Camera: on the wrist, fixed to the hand. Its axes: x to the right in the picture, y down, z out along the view.
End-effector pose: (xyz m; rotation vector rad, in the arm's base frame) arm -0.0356 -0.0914 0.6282 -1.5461 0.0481 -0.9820
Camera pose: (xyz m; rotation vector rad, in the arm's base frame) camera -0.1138 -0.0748 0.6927 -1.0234 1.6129 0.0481
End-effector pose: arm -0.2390 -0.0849 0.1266 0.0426 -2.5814 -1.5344
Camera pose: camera -0.2162 -0.1521 0.0523 -1.1784 -1.0825 -0.9969
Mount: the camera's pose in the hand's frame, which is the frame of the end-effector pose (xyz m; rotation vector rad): -0.0239 -0.0963 -0.0266 -0.3938 0.4725 1.6135
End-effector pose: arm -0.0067 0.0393 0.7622 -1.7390 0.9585 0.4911
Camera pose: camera 0.0523 0.0368 0.8462 0.9967 -2.6378 -1.3113
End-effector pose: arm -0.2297 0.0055 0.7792 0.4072 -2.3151 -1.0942
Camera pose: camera -0.1909 -0.0595 0.7098 -1.0700 -1.2154 -0.4263
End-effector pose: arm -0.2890 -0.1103 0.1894 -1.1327 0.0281 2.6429
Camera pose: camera -0.2304 -0.0262 0.1963 1.0516 -0.3509 -1.3891
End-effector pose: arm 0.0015 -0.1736 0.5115 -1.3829 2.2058 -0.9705
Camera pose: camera 0.0576 -0.1702 0.5975 0.8109 2.7920 -0.1803
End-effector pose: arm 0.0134 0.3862 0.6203 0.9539 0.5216 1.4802
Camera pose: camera 0.0471 0.3843 0.5233 -0.5838 0.4030 -2.9873
